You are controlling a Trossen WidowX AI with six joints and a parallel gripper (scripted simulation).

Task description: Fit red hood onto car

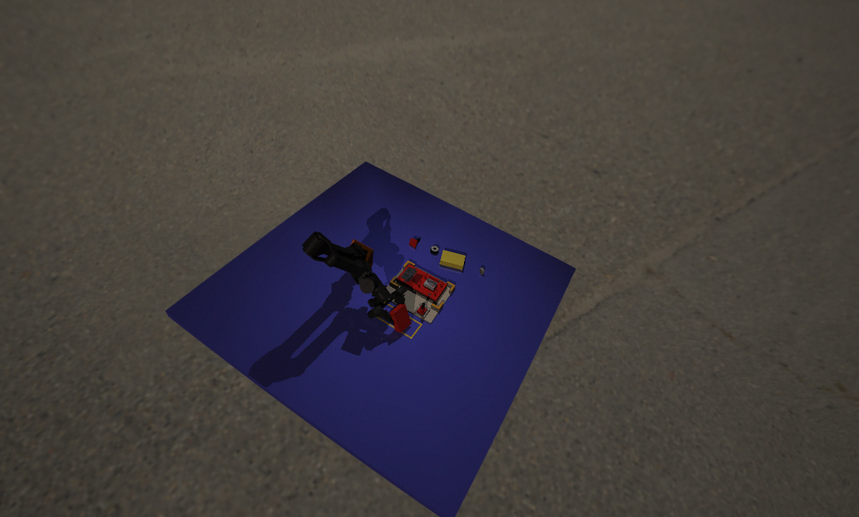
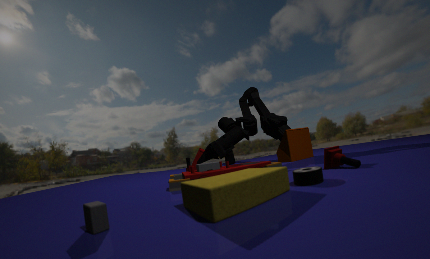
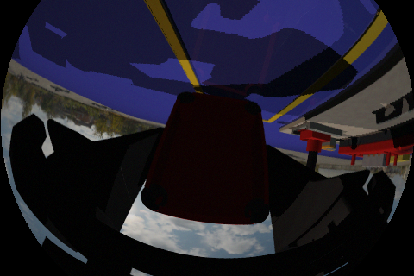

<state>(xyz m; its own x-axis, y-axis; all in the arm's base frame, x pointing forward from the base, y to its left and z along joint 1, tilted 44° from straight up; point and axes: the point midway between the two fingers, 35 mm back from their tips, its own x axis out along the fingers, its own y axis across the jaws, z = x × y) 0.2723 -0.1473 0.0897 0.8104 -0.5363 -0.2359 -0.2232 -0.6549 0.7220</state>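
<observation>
My gripper tip is now 1 cm below the red hood. Also, from my gripper tip: beige jig (21 cm to the left, 3 cm below); then grey engine block (3 cm ahead, 24 cm to the left, 2 cm below); then yellow block (5 cm ahead, 43 cm to the left, 3 cm below).
</observation>
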